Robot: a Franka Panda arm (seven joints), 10 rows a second.
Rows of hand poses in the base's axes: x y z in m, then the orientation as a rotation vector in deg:
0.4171 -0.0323 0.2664 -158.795 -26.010 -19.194
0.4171 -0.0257 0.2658 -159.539 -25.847 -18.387
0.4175 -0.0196 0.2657 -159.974 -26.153 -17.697
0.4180 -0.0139 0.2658 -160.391 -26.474 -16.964
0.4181 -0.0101 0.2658 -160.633 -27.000 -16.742
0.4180 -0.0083 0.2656 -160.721 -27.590 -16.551
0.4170 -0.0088 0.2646 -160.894 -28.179 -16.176
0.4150 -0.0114 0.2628 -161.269 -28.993 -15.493
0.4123 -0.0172 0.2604 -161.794 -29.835 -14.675
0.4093 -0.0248 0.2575 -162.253 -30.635 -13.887
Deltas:
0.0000 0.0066 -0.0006 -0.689 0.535 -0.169
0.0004 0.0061 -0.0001 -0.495 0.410 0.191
0.0005 0.0057 0.0001 -0.485 0.437 0.208
0.0001 0.0038 0.0000 -0.352 0.070 0.321
-0.0001 0.0018 -0.0002 -0.218 0.052 0.390
-0.0010 -0.0005 -0.0010 -0.306 0.171 0.391
-0.0020 -0.0026 -0.0018 -0.564 0.336 0.527
-0.0027 -0.0058 -0.0024 -0.725 0.408 0.525
-0.0030 -0.0076 -0.0029 -0.657 0.395 0.504

